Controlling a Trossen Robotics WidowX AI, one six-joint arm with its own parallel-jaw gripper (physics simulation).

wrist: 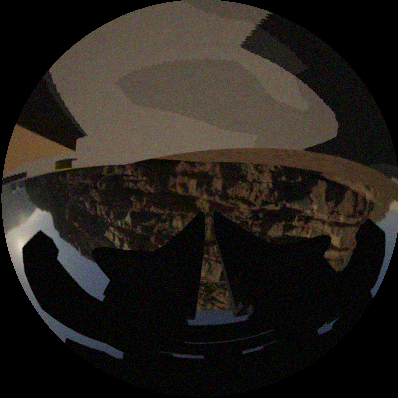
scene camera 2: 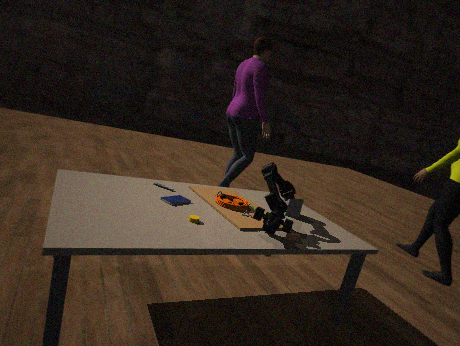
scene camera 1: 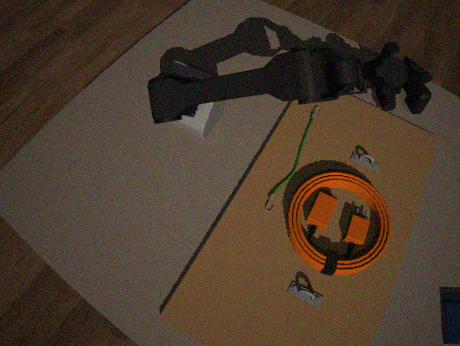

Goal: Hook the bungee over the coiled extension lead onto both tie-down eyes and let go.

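Where they show: gripper, between the fingertips: (wrist: 208,216) (scene camera 2: 268,226) (scene camera 1: 430,77); arm's base, origin of its link: (scene camera 2: 291,203) (scene camera 1: 184,98).
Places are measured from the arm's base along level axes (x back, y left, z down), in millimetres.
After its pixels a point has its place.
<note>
The green bungee (scene camera 1: 300,148) {y 24, x -254, z 49 mm} lies slightly bent on the tan board (scene camera 1: 225,260) {y -250, x -222, z 52 mm} (scene camera 2: 203,193) {y -269, x -477, z 52 mm} (wrist: 30,150), with a metal hook at each end. It lies beside the orange coiled extension lead (scene camera 1: 296,235) {y -162, x -317, z 25 mm} (scene camera 2: 232,201) {y -78, x -403, z 26 mm}, not across it. One tie-down eye (scene camera 1: 364,159) {y 62, x -386, z 49 mm} stands above the coil in the first scene view, and the other tie-down eye (scene camera 1: 305,293) {y -244, x -374, z 49 mm} below it. Both are apart from the hooks. My gripper (wrist: 208,216) {y 323, x -473, z -9 mm} is almost fully shut, with a narrow gap and no object seen between its fingers. It is away from the bungee, past the board's upper edge in the first scene view.
A pale block (scene camera 1: 202,121) {y -23, x -54, z 21 mm} sits below the arm. A blue object (scene camera 1: 451,320) {y -183, x -652, z 52 mm} (scene camera 2: 176,200) {y -139, x -716, z 52 mm}, a yellow round object (scene camera 2: 194,219) {y 113, x -739, z 48 mm} (wrist: 63,164) {y 106, x -708, z 53 mm} and a dark thin object (scene camera 2: 164,187) {y -363, x -692, z 57 mm} lie on the table (scene camera 2: 100,225) {y 121, x -1153, z 64 mm}. Two people are beyond the table.
</note>
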